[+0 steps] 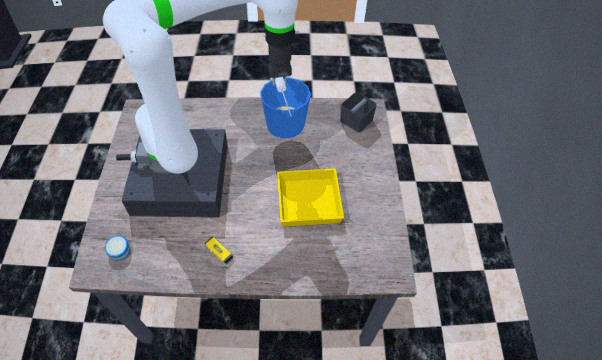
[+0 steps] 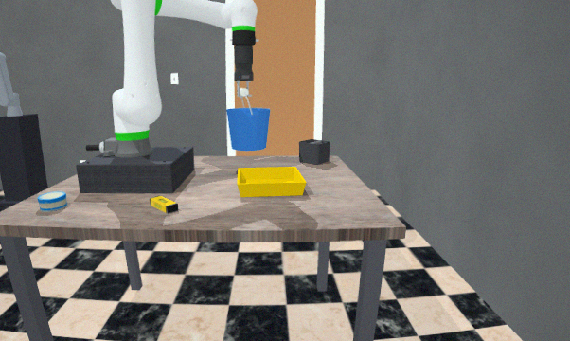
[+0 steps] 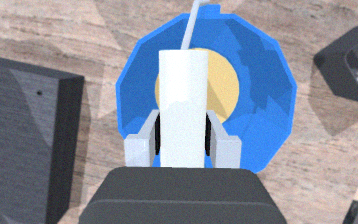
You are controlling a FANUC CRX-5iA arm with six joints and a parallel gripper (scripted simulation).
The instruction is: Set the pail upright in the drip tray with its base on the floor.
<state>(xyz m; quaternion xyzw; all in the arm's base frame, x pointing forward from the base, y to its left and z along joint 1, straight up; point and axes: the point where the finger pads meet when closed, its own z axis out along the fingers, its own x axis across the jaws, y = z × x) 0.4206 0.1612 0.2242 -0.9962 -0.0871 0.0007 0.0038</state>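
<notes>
Now: the pail handle 1 cm ahead of my hand and 3 cm below it. From my hand the other things lie so: yellow drip tray (10 cm ahead, 30 cm to the right, 31 cm below); then blue-and-white round tin (58 cm behind, 49 cm to the right, 30 cm below); then blue pail (1 cm ahead, 10 cm below).
</notes>
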